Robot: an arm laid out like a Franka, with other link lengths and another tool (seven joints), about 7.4 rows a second.
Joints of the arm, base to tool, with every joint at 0 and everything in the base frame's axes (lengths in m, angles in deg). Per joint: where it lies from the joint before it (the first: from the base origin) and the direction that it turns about. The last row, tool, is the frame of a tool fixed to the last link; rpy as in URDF.
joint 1: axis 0 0 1 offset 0 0 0.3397
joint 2: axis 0 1 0 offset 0 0 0
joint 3: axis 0 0 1 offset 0 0 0.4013
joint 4: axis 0 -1 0 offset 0.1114 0 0
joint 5: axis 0 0 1 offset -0.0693 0 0.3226
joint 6: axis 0 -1 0 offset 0 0 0
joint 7: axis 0 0 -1 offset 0.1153 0 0
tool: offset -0.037 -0.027 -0.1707 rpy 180 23.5 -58.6
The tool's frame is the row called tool.
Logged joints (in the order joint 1, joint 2, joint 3, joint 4, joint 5, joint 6, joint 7), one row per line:
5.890 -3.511 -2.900 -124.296 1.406 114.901 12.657
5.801 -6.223 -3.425 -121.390 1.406 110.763 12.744
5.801 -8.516 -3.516 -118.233 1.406 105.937 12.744
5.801 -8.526 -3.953 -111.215 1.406 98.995 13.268
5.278 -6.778 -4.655 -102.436 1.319 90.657 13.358
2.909 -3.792 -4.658 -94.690 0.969 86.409 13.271
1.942 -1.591 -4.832 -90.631 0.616 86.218 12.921
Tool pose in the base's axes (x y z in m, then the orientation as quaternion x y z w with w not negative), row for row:
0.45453 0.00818 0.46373 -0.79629 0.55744 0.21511 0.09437
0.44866 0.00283 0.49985 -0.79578 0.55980 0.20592 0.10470
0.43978 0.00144 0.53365 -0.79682 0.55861 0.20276 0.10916
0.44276 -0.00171 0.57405 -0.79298 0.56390 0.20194 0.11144
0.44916 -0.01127 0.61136 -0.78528 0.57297 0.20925 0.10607
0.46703 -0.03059 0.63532 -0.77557 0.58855 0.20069 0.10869
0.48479 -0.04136 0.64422 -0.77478 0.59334 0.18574 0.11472
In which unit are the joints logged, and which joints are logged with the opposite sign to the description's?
The joints are logged in degrees. Opposite sign: none.
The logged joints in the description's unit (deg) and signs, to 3 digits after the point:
5.890 -3.511 -2.900 -124.296 1.406 114.901 12.657
5.801 -6.223 -3.425 -121.390 1.406 110.763 12.744
5.801 -8.516 -3.516 -118.233 1.406 105.937 12.744
5.801 -8.526 -3.953 -111.215 1.406 98.995 13.268
5.278 -6.778 -4.655 -102.436 1.319 90.657 13.358
2.909 -3.792 -4.658 -94.690 0.969 86.409 13.271
1.942 -1.591 -4.832 -90.631 0.616 86.218 12.921

